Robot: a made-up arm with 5 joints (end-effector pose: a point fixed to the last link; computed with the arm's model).
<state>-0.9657 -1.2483 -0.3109 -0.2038 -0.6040</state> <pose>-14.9 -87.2 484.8 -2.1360 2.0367 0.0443</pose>
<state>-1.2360 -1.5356 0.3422 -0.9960 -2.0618</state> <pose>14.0 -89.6 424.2 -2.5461 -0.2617 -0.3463</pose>
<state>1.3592 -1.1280 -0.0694 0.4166 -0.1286</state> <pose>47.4 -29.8 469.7 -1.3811 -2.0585 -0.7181</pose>
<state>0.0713 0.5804 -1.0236 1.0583 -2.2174</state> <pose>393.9 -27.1 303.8 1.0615 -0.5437 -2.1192</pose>
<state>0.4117 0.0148 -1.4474 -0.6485 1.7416</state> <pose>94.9 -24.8 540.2 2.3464 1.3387 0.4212</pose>
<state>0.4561 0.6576 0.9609 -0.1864 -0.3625</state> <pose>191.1 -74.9 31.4 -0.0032 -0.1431 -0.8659</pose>
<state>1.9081 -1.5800 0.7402 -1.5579 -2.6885</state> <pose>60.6 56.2 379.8 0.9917 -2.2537 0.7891</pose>
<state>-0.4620 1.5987 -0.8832 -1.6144 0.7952</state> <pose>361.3 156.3 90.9 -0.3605 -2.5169 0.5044</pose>
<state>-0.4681 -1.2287 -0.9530 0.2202 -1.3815</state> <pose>-142.8 -96.2 450.7 -2.2632 1.6214 -0.2549</pose>
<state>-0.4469 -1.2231 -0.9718 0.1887 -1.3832</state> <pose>-148.6 -94.1 448.8 -2.2147 1.6195 -0.2870</pose>
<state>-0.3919 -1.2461 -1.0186 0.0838 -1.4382</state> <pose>-173.6 -91.7 432.2 -2.0893 1.5279 -0.4243</pose>
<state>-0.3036 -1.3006 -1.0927 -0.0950 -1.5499</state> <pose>-214.3 -82.7 394.8 -1.8877 1.3468 -0.6908</pose>
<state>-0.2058 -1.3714 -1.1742 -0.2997 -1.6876</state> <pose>-251.9 -63.6 342.2 -1.6560 1.1324 -1.0288</pose>
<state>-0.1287 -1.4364 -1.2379 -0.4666 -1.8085</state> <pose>-272.6 -42.9 293.4 -1.4592 0.9515 -1.3240</pose>
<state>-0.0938 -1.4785 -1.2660 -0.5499 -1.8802</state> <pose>-279.5 -32.4 265.8 -1.3575 0.8500 -1.4828</pose>
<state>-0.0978 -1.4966 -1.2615 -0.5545 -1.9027</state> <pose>-280.8 -33.8 259.8 -1.3553 0.8239 -1.5062</pose>
